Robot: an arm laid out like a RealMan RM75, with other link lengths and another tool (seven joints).
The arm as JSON. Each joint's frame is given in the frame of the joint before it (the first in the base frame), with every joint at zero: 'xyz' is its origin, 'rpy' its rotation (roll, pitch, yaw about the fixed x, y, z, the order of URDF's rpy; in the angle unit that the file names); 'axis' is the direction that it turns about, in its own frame. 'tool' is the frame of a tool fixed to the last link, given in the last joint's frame.
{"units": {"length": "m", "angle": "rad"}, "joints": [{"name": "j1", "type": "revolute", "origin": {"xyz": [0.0, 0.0, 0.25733], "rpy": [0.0, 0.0, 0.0]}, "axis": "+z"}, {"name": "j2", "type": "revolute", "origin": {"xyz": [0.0, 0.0, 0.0], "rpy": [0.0, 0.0, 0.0]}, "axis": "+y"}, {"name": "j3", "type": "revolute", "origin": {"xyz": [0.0, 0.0, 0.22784], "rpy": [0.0, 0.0, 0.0]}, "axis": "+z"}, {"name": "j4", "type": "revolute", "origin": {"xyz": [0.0, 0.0, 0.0], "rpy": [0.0, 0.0, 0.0]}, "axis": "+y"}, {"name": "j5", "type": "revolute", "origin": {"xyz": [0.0, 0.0, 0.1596], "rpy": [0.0, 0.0, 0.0]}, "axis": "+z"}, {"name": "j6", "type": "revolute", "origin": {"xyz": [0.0, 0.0, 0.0], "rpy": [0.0, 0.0, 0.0]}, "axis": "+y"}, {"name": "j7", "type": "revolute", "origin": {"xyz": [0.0, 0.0, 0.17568], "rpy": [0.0, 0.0, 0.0]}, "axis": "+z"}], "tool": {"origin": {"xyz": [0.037, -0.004, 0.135], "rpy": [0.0, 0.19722, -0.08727]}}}
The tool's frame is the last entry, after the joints.
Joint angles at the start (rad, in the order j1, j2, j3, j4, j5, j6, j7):
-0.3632, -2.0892, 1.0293, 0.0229, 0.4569, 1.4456, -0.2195
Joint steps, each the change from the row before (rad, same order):
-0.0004, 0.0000, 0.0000, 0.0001, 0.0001, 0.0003, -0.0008
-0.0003, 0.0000, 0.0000, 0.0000, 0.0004, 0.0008, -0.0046
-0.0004, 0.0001, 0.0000, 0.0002, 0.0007, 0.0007, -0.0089
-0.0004, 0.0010, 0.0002, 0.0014, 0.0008, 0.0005, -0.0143
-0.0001, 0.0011, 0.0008, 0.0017, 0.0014, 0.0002, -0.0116
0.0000, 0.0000, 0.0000, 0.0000, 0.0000, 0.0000, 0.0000
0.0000, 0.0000, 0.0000, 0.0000, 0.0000, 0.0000, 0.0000
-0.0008, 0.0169, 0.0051, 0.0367, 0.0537, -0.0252, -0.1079
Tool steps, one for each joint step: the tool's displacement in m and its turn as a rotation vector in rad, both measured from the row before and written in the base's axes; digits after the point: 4 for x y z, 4 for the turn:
0.0003, 0.0001, 0.0001, -0.0001, -0.0007, -0.0008
0.0003, 0.0000, 0.0001, -0.0010, -0.0044, -0.0013
0.0002, 0.0001, 0.0002, -0.0021, -0.0083, -0.0017
0.0003, 0.0002, 0.0008, -0.0027, -0.0122, -0.0027
0.0004, 0.0002, 0.0005, -0.0030, -0.0090, -0.0029
0.0000, 0.0000, 0.0000, 0.0000, 0.0000, 0.0000
0.0000, 0.0000, 0.0000, 0.0000, 0.0000, 0.0000
0.0062, 0.0049, -0.0037, -0.0594, -0.0531, -0.0335

